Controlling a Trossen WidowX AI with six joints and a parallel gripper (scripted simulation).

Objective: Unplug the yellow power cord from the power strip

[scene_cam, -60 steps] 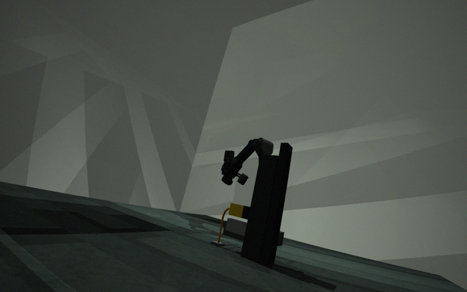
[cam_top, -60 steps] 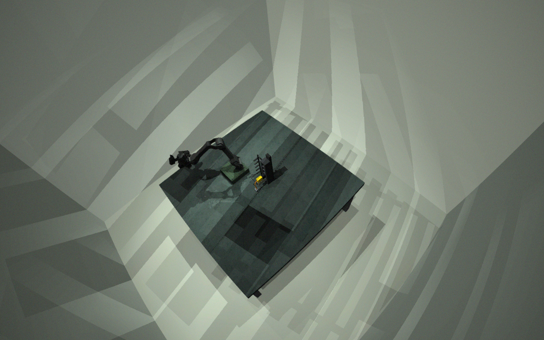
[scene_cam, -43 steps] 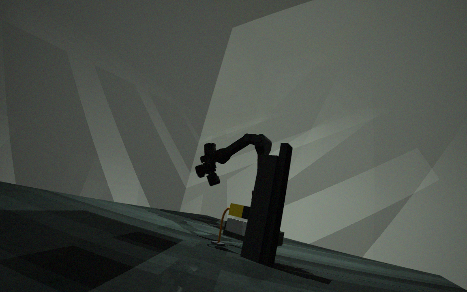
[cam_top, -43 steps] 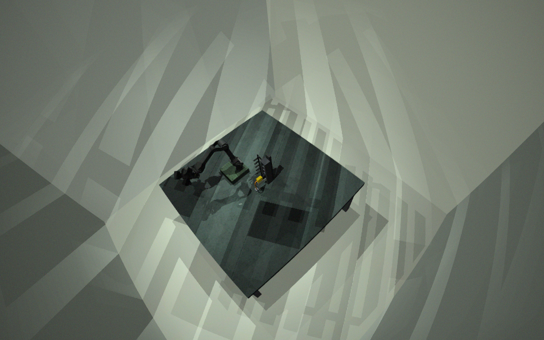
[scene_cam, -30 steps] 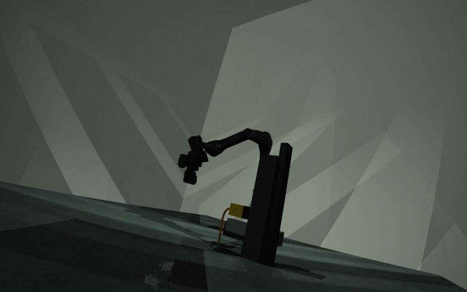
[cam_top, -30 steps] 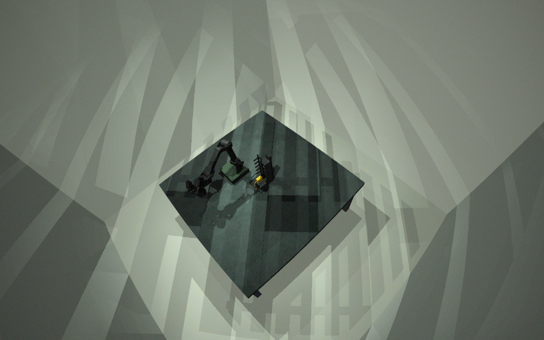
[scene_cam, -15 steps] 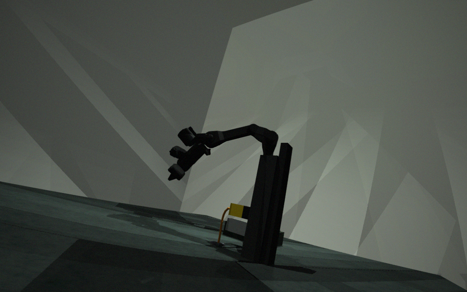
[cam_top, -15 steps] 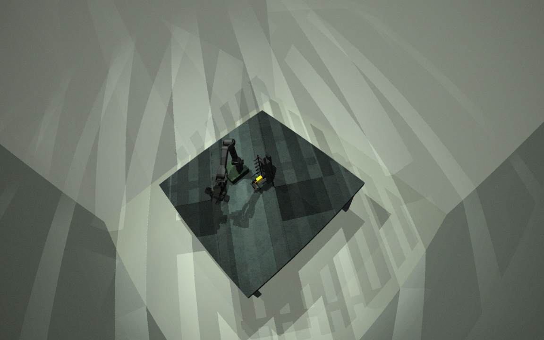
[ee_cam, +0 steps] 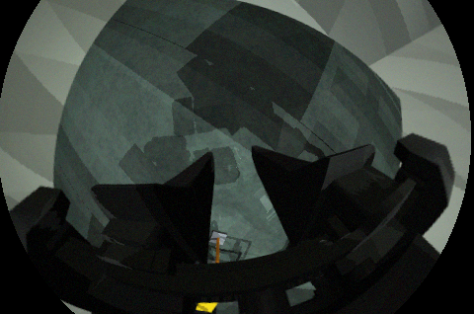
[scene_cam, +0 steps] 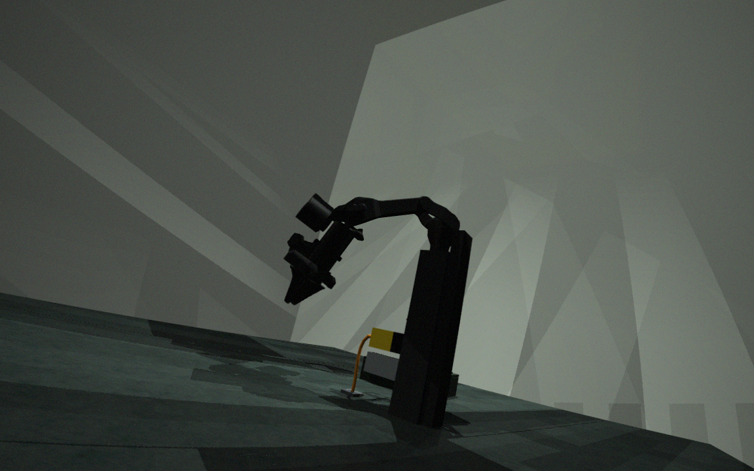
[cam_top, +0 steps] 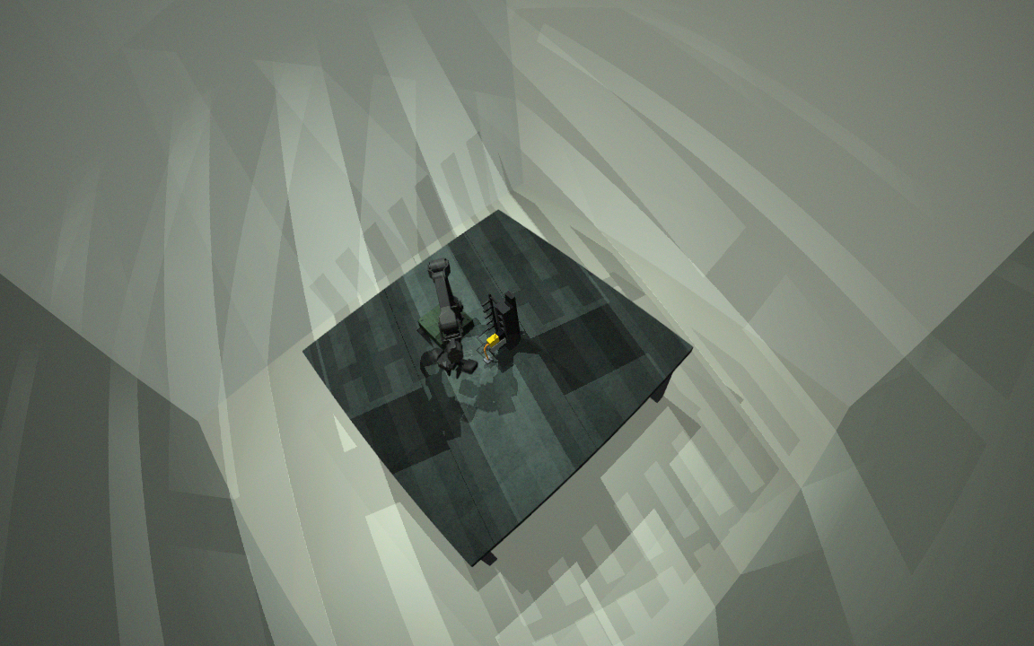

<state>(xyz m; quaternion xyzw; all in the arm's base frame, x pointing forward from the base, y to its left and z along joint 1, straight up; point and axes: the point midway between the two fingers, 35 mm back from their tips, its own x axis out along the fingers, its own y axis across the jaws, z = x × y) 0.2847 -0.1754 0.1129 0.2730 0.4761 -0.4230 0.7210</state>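
Now: gripper tip 25 cm to the right of the yellow plug, 6 cm past it and 2 cm above it.
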